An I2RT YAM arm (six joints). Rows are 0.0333 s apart.
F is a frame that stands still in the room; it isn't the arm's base.
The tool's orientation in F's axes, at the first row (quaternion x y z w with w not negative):
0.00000 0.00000 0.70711 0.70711
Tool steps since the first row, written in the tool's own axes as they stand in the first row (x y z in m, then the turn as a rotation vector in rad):
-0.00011 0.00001 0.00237 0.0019 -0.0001 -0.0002
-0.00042 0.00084 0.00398 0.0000 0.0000 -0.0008
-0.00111 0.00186 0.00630 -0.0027 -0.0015 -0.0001
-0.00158 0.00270 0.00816 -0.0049 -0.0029 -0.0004
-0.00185 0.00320 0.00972 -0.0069 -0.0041 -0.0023
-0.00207 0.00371 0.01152 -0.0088 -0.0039 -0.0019
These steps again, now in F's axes. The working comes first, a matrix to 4 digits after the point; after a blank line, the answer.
The tool's axes in the first row as the columns of a matrix, in F's axes (used below as rounded here):
0.0000 -1.0000 0.0000
1.0000 0.0000 0.0000
0.0000 0.0000 1.0000

-0.00001 -0.00011 0.00237 0.0001 0.0019 -0.0002
-0.00084 -0.00042 0.00398 0.0000 0.0000 -0.0008
-0.00186 -0.00111 0.00630 0.0015 -0.0027 -0.0001
-0.00270 -0.00158 0.00816 0.0029 -0.0049 -0.0004
-0.00320 -0.00185 0.00972 0.0041 -0.0069 -0.0023
-0.00371 -0.00207 0.01152 0.0039 -0.0088 -0.0019

